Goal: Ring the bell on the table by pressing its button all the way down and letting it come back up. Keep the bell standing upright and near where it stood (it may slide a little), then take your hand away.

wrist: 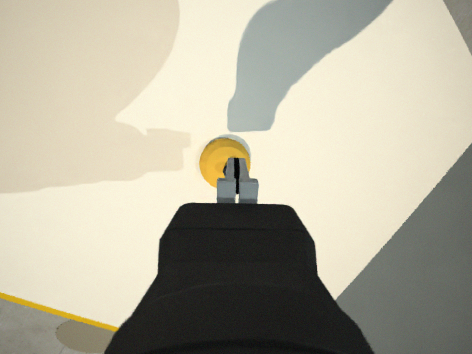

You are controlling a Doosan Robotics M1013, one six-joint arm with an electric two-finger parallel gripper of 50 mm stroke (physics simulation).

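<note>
The bell shows as a round yellow dome in the middle of the wrist view, standing upright on the cream table. My gripper is shut with nothing between its fingers. The fingertips are over the right-hand lower part of the dome as seen in this view. They hide part of the dome. A small dark bit shows at the left side of the fingertips; the bell's button is otherwise hidden behind them. How high the tips are above the bell, or whether they touch it, I cannot tell.
Shadows of the arm fall on the table at the left and above the bell. The table's yellow edge strip runs along the lower left. A dark grey area lies beyond the table's edge at the lower right. Grey floor shows at the corners.
</note>
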